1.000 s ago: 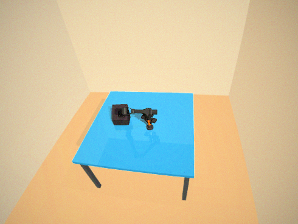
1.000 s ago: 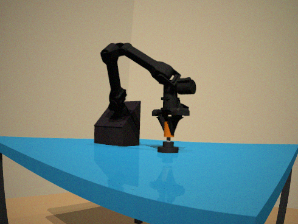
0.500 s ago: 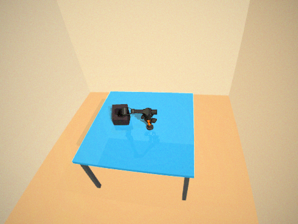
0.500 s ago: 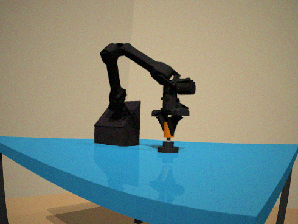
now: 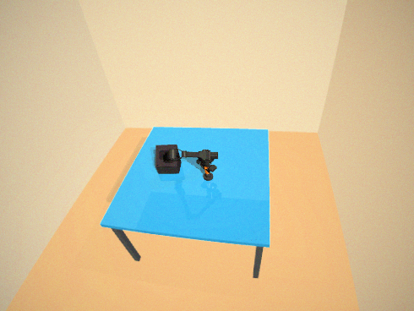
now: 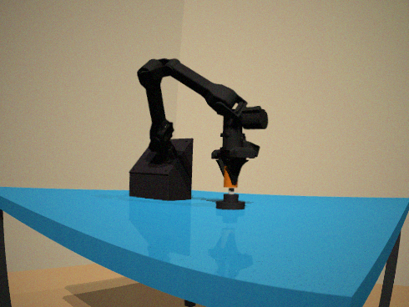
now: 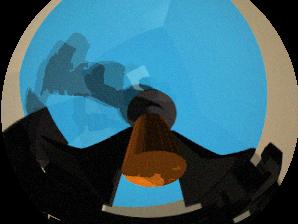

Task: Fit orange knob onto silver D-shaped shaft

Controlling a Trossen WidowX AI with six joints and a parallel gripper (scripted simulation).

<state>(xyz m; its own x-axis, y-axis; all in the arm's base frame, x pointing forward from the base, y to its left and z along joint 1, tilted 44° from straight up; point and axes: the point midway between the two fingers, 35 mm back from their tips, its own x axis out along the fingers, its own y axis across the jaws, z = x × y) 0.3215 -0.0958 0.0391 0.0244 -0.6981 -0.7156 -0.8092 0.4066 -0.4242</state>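
My gripper tip is now 30 mm below the orange knob. From my gripper tip the other things lie so: round pedestal (40 mm below).
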